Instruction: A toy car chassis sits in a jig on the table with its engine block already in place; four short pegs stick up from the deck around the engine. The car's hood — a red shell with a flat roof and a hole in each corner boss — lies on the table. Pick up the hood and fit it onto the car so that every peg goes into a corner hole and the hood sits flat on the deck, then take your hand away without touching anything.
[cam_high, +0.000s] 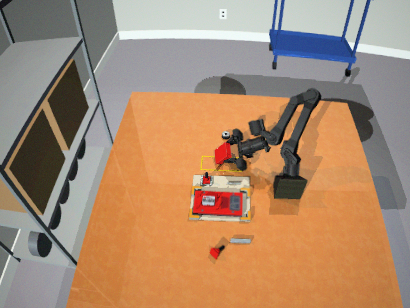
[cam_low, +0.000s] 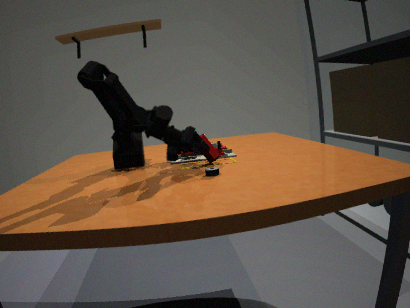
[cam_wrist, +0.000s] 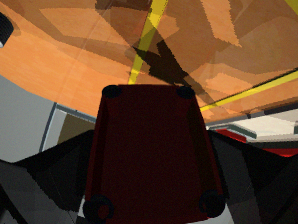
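The red hood lies 10 mm above my gripper tip. Also, from my gripper tip: jig (20 mm behind, 220 mm to the left, 40 mm below); then grey engine block (20 mm ahead, 250 mm to the left, 20 mm below); then small round wheel (10 mm ahead, 160 mm to the right, 40 mm below).
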